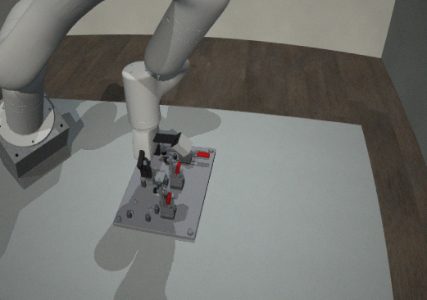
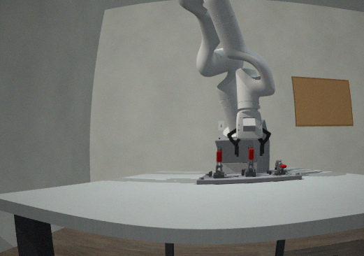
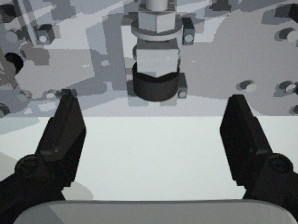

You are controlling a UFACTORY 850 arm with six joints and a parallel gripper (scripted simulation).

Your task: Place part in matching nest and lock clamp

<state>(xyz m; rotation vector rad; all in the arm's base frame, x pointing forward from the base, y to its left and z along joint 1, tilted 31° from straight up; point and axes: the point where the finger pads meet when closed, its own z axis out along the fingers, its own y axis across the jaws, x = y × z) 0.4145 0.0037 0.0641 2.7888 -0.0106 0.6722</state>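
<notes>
Now: the part 60 mm below my hand. From my hand the other things lie so: fixture plate (40 mm ahead, 90 mm below).
</notes>
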